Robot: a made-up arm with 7 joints. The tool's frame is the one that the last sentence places.
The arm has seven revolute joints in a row. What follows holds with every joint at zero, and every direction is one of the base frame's. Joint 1 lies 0.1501 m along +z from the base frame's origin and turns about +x. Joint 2 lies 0.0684 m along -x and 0.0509 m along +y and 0.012 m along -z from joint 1 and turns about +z. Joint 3 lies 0.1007 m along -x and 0.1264 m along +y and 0.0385 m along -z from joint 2 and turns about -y. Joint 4 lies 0.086 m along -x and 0.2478 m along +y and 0.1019 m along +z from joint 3 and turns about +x. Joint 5 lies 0.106 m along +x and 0.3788 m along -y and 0.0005 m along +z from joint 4 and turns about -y. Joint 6 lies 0.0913 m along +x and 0.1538 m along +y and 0.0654 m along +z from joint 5 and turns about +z. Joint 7 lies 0.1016 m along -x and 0.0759 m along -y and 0.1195 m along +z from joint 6 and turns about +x. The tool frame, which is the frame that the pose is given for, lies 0.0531 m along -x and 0.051 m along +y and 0.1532 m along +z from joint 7; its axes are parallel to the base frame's.
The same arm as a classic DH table. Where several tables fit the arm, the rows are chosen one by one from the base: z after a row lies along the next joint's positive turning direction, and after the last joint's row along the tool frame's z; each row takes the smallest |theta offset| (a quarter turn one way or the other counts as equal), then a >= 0, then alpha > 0; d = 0 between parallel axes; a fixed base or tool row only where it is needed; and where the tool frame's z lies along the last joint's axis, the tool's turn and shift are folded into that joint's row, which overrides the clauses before.
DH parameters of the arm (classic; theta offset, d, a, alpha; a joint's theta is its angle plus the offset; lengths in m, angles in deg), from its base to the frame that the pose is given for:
base (fixed): 90 0.1501 0 90
joint 1: 0 -0.0684 0.0509 -90
joint 2: 90 -0.0505 0.1007 -90
joint 3: -90 -0.3742 0.1019 90
joint 4: 0 0.02 0.0005 -90
joint 5: -90 0.225 0.0913 -90
joint 6: -90 0.1849 0.0759 -90
joint 7: 0 -0.1547 -0.051 90
tool (fixed): 90 0.1532 0 0

